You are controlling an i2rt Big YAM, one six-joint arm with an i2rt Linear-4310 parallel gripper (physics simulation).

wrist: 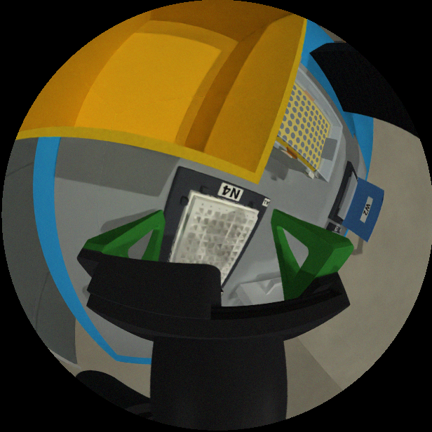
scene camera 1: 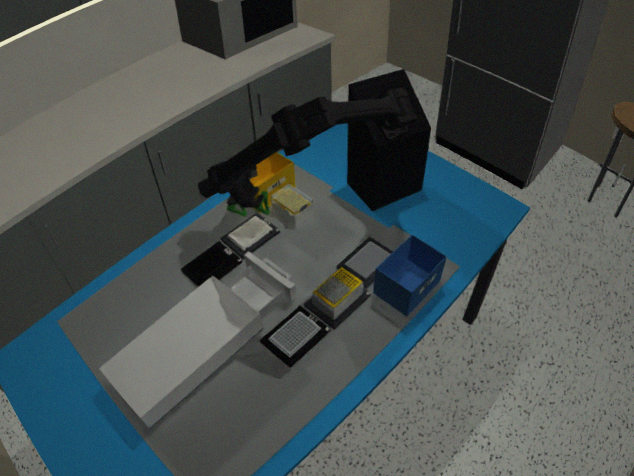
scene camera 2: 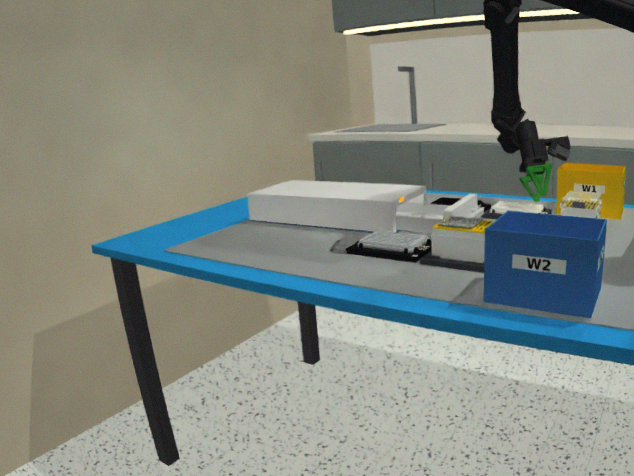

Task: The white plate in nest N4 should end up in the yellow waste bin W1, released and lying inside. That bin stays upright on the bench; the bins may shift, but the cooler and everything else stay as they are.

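Places are measured from the arm's base along level axes (x right, y ahead, z up), in millimetres.
Pixels of known places: gripper, between the fingertips: (scene camera 1: 257, 214) (scene camera 2: 540, 198); arm's base, origin of its link: (scene camera 1: 386, 119).
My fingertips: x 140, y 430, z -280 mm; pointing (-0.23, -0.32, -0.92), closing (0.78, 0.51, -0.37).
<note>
Ahead of a thing's pixels: the offset from my fingertips to its top centre. "spot": to the spot under its first point.
The white plate @[dy +52, dx -32, dz -20 mm] (scene camera 1: 249, 233) (scene camera 2: 517, 207) (wrist: 214, 227) lies flat in the dark nest N4 (wrist: 175, 192), its near end hidden behind the gripper body in the wrist view. The yellow bin W1 @[dy -105, dx +122, dz +74 mm] (scene camera 1: 285, 178) (scene camera 2: 618, 187) (wrist: 160, 85) stands upright beside N4; the part of its inside that shows in the wrist view holds no plate. My gripper (scene camera 1: 250, 204) (scene camera 2: 536, 192) (wrist: 217, 215) is open and empty, its green fingers apart. It hangs above the bench near the N4 plate and beside W1. The fingers do not touch the plate.
A yellow-topped rack @[dy -126, dx -25, dz +23 mm] (scene camera 1: 291, 198) (scene camera 2: 581, 204) (wrist: 307, 127) stands close beside W1. A long white box (scene camera 1: 179, 343) (scene camera 2: 327, 202) with an open drawer @[spot: dy +163, dx -258, dz -32 mm] (scene camera 1: 256, 294) lies beyond N4. The blue bin W2 @[dy -224, dx -502, dz +74 mm] (scene camera 1: 404, 279) (scene camera 2: 542, 286) (wrist: 360, 205) stands at the opposite edge.
</note>
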